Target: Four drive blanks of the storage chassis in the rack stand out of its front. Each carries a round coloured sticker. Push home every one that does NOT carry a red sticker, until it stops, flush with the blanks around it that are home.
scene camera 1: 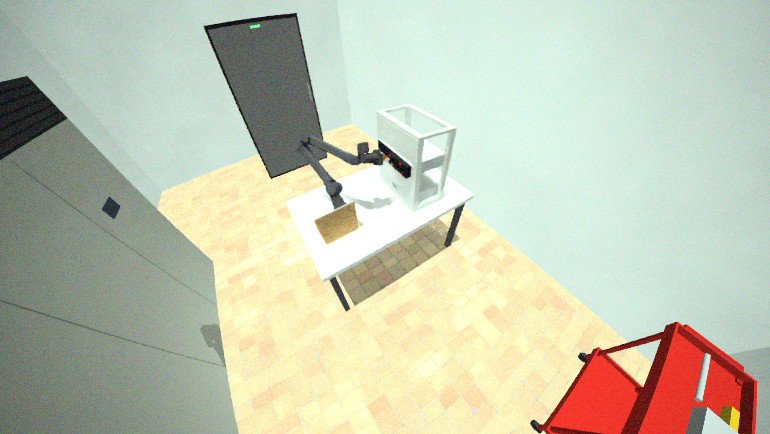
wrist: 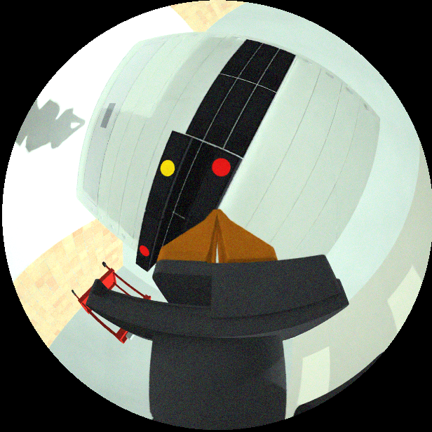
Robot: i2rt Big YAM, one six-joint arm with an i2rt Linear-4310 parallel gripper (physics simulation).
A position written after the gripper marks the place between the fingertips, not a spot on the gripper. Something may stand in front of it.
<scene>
In view: the gripper (wrist: 216, 215) and a white rack (scene camera 1: 410, 155).
The white rack also shows in the wrist view (wrist: 189, 122).
</scene>
